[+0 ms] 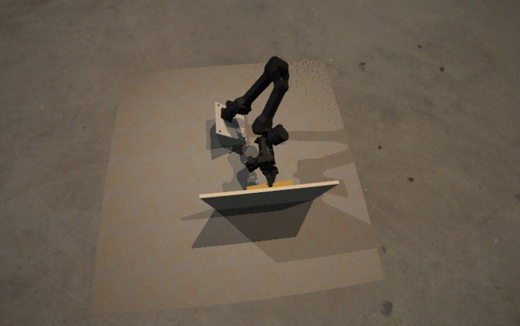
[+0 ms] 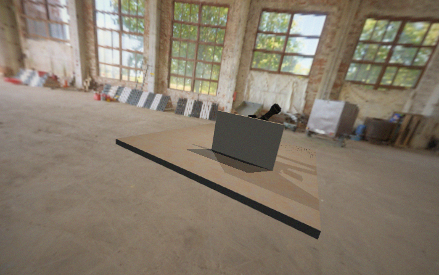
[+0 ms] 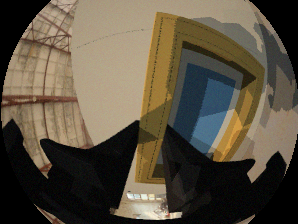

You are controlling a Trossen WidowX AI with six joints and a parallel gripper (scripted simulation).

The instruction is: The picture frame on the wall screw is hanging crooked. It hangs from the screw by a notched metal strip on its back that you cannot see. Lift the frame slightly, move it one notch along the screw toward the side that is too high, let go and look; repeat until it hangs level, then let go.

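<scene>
The picture frame is 50 mm below my gripper tip and 10 mm to the left of it. The rest, counted from my gripper tip: wall panel 70 mm below, 20 mm ahead, 10 mm to the right.
</scene>
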